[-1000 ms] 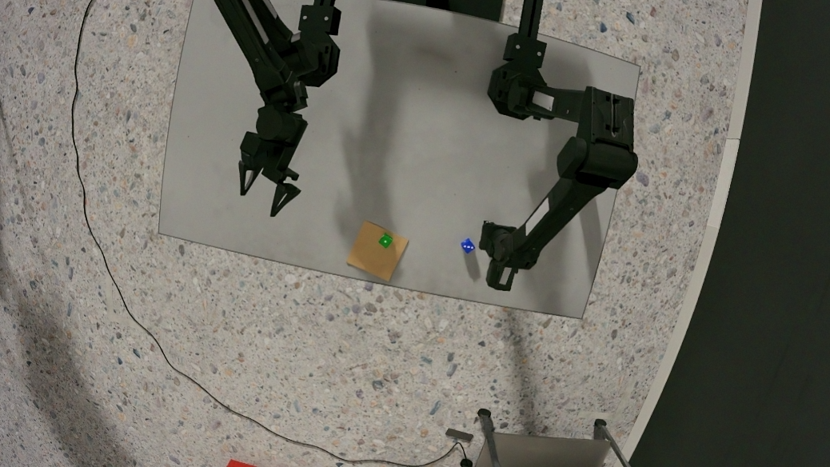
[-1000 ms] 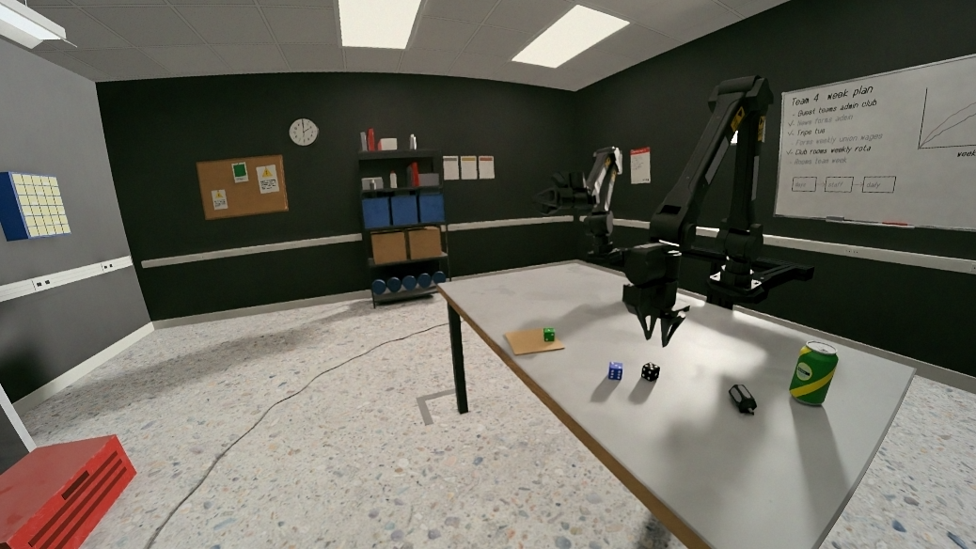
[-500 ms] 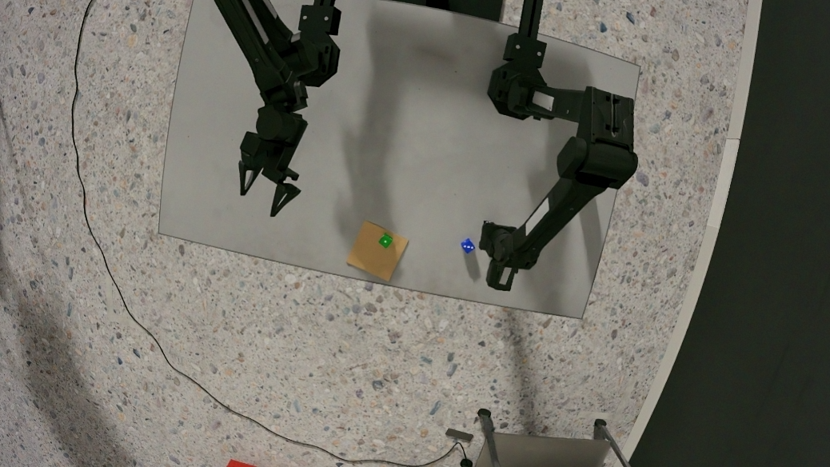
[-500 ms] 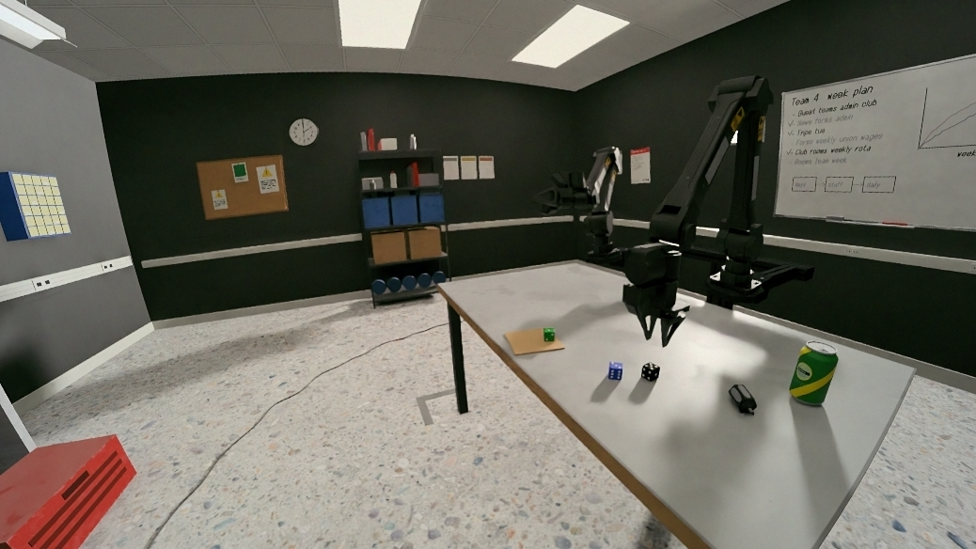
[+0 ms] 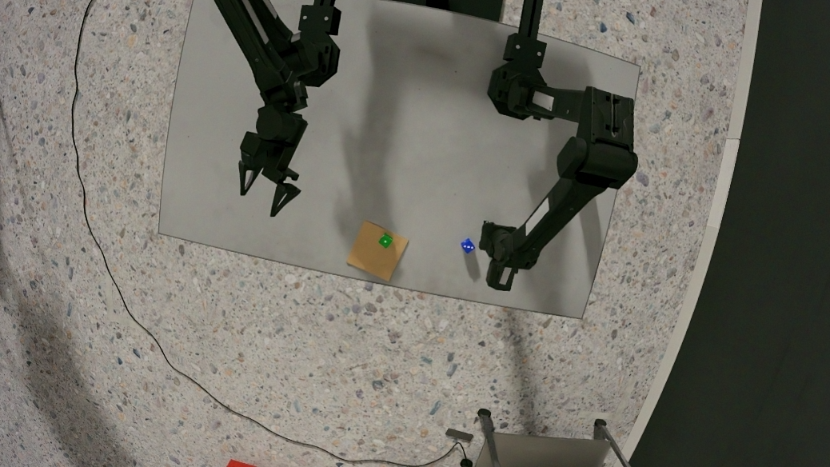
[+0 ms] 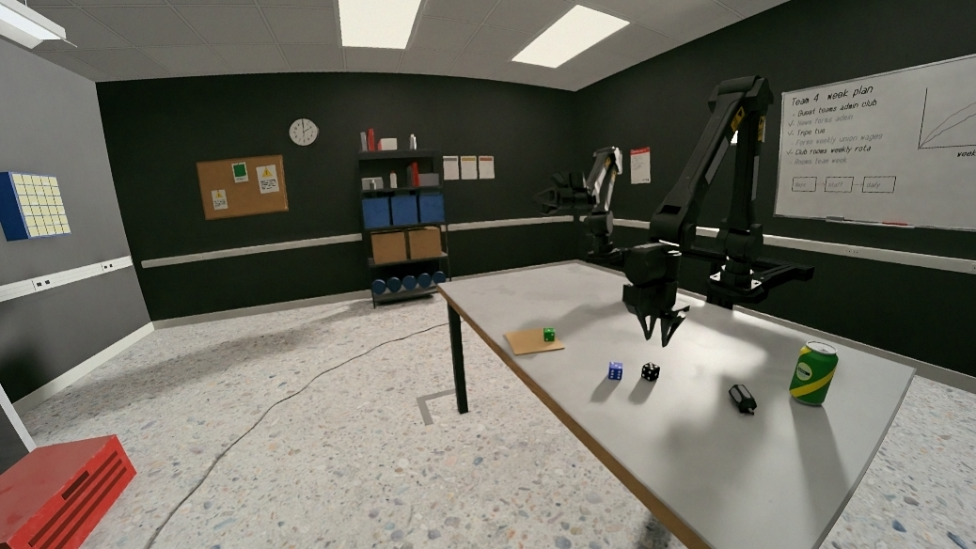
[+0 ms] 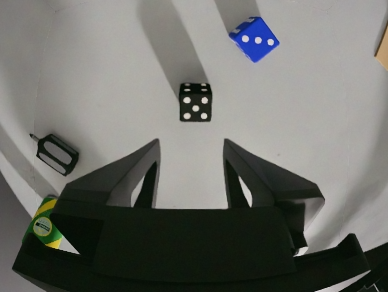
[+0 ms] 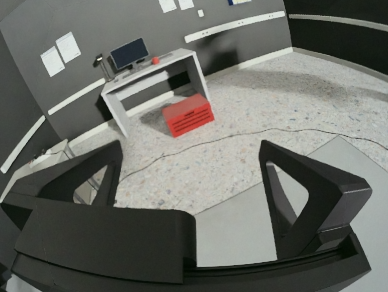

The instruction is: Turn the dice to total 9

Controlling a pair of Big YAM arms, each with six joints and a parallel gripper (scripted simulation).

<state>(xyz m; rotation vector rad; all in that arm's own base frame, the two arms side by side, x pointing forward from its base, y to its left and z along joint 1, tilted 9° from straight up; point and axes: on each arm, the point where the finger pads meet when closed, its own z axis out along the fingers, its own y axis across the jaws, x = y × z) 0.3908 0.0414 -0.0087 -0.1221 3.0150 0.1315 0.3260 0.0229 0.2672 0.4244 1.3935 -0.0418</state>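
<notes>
Right now the black die is 8 cm below my left hand. From my left hand the other things lie so: blue die: 6 cm ahead, 5 cm to the right, 8 cm below; brown square mat: 13 cm ahead, 31 cm to the right, 10 cm below; green die: 9 cm ahead, 29 cm to the right, 8 cm below.
</notes>
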